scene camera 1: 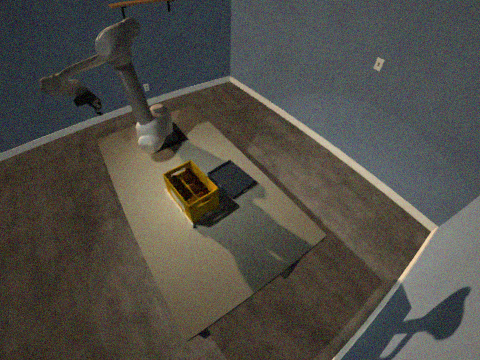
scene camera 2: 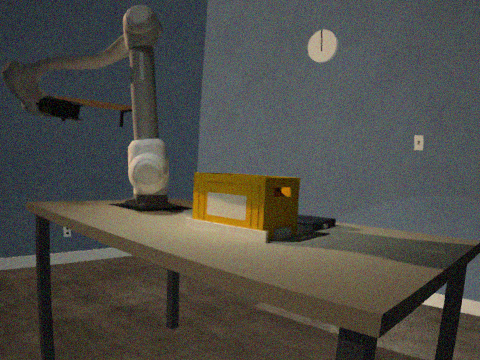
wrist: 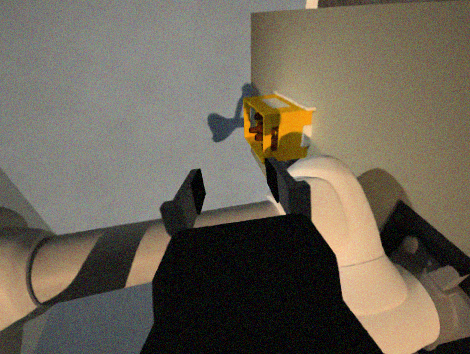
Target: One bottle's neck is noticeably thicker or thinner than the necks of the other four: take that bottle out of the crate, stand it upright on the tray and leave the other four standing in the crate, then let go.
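Where they show: gripper, fingertip midpoint: [scene camera 1: 100, 111] [scene camera 2: 81, 112] [wrist: 234, 176]; arm's base, origin of the base link: [scene camera 2: 150, 206] [wrist: 421, 291].
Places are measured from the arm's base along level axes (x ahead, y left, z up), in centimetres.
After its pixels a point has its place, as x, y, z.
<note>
A yellow crate [scene camera 1: 206, 204] @[80.1, 3.0, 10.0] [scene camera 2: 230, 200] @[70.6, -9.5, 9.9] [wrist: 290, 130] @[54.3, -6.2, 7.3] stands upright on the table. Dark brown bottles [scene camera 1: 184, 182] [wrist: 258, 131] show inside it, small and dim; their necks cannot be compared and I cannot count them. A dark flat tray [scene camera 1: 232, 177] @[61.5, 28.2, 0.2] [scene camera 2: 316, 220] @[64.9, 36.9, 0.8] lies on the table right beside the crate, on its right in the first scene view; no bottle shows on it. My gripper [scene camera 1: 99, 107] @[6.9, -35.9, 38.0] [wrist: 234, 176] @[6.9, -35.9, 38.0] is open and empty, with its fingers wide apart in the wrist view. It hangs high and well to the left of the crate, near the arm's base side.
A low pale strip [scene camera 2: 227, 229] @[71.2, -10.5, 1.5] runs along the crate's foot on the table [scene camera 1: 165, 260] @[95.7, -27.0, -0.3] [scene camera 2: 320, 270] @[111.9, -17.9, -0.3]. The arm's white base stands at the table's far end. An orange shelf [scene camera 1: 145, 3] [scene camera 2: 95, 103] is on the wall behind. Shadows fall across the table and tray.
</note>
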